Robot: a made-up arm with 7 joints.
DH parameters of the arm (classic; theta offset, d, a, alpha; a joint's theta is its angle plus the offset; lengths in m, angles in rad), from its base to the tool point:
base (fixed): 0 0 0 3.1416
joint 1: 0 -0.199 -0.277 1.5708
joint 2: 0 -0.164 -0.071 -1.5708
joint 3: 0 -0.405 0.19 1.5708
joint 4: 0 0.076 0.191 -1.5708
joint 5: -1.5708 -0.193 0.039 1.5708
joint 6: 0 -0.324 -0.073 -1.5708
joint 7: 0.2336 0 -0.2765 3.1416
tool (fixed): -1.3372 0.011 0 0
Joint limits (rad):
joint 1: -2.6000..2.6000
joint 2: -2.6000..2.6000
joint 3: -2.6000..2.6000
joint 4: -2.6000..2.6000
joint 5: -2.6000..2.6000
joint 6: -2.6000..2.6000
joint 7: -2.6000..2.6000
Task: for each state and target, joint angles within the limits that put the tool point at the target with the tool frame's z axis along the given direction. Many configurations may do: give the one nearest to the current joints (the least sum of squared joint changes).
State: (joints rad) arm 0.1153 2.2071 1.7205 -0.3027 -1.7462 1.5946 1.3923
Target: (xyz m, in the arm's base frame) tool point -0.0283 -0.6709 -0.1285 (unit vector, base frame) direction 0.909 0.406 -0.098
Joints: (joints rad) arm 0.5188 2.0701 1.6781 0.2037 -1.8808 1.1657 1.1695
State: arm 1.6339 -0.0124 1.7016 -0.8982 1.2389 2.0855 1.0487
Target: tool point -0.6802 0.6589 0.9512 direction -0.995 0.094 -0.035
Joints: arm 1.1963 -0.4274 2.1223 -0.5330 1.4578 1.9449 0.7118
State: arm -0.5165 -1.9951 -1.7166 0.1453 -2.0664 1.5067 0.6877
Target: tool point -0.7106 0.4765 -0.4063 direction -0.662 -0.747 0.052
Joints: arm 0.2434 -2.1458 -1.5447 0.3527 -1.8949 1.5360 0.6831
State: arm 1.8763 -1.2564 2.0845 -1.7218 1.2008 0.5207 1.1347
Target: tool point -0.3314 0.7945 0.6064 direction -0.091 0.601 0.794
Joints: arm 1.3740 -0.8828 2.1318 -1.1753 1.3626 1.0368 1.1917
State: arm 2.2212 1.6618 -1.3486 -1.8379 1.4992 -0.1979 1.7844
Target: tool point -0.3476 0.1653 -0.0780 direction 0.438 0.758 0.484
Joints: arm 2.5834 2.1959 -1.5981 -2.0227 1.4948 -0.6948 1.9056
